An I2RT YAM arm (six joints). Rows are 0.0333 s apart.
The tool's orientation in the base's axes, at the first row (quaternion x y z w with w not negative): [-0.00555, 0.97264, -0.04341, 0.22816]
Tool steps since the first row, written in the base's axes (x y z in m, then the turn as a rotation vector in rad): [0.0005, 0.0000, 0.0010, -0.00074, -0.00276, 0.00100]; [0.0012, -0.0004, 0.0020, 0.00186, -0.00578, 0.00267]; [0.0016, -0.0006, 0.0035, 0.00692, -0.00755, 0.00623]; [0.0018, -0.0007, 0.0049, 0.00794, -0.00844, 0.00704]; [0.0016, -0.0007, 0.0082, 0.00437, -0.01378, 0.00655]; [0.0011, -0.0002, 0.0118, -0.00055, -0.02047, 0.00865]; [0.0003, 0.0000, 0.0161, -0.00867, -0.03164, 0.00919]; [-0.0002, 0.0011, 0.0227, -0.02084, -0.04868, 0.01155]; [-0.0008, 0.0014, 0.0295, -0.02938, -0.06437, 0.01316]
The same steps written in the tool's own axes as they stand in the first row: [-0.0009, -0.0001, -0.0007, 0.00030, -0.00284, -0.00099]; [-0.0019, -0.0006, -0.0012, -0.00267, -0.00597, -0.00108]; [-0.0030, -0.0009, -0.0024, -0.00873, -0.00800, -0.00186]; [-0.0038, -0.0011, -0.0035, -0.00998, -0.00895, -0.00206]; [-0.0050, -0.0014, -0.0065, -0.00640, -0.01426, -0.00277]; [-0.0062, -0.0012, -0.0100, -0.00272, -0.02115, -0.00628]; [-0.0074, -0.0014, -0.0142, 0.00466, -0.03240, -0.00946]; [-0.0099, -0.0009, -0.0204, 0.01504, -0.04969, -0.01558]; [-0.0124, -0.0012, -0.0268, 0.02245, -0.06553, -0.01952]
